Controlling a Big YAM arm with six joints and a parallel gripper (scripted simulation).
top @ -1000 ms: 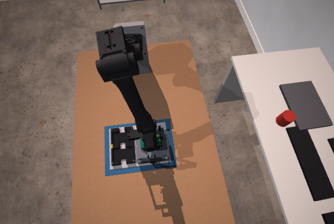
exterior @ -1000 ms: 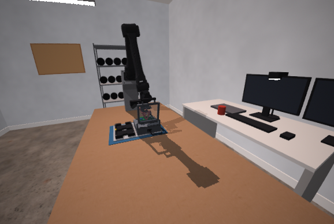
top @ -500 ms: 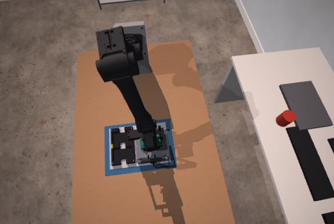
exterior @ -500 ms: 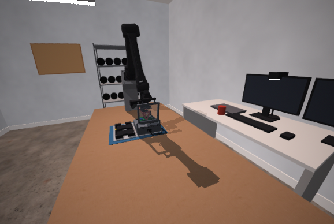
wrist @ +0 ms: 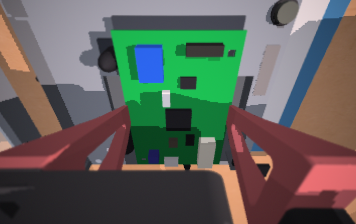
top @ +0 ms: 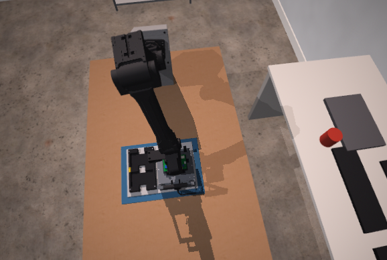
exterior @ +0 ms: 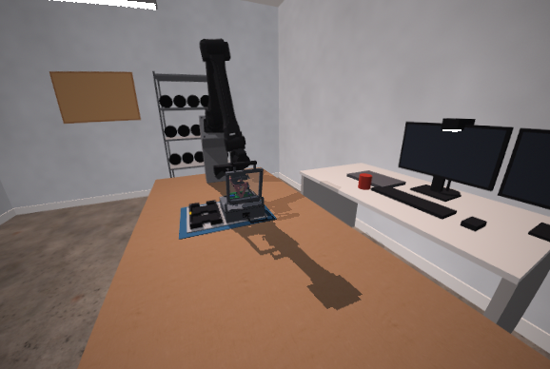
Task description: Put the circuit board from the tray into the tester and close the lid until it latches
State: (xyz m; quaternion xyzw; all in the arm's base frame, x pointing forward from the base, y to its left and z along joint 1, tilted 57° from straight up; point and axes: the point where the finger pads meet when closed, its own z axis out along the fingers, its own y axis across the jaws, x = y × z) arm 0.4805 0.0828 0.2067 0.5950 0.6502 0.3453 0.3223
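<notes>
My gripper is now right at the green circuit board. Round my hand: clear lid (120 mm ahead, 20 mm to the left, 90 mm above).
</notes>
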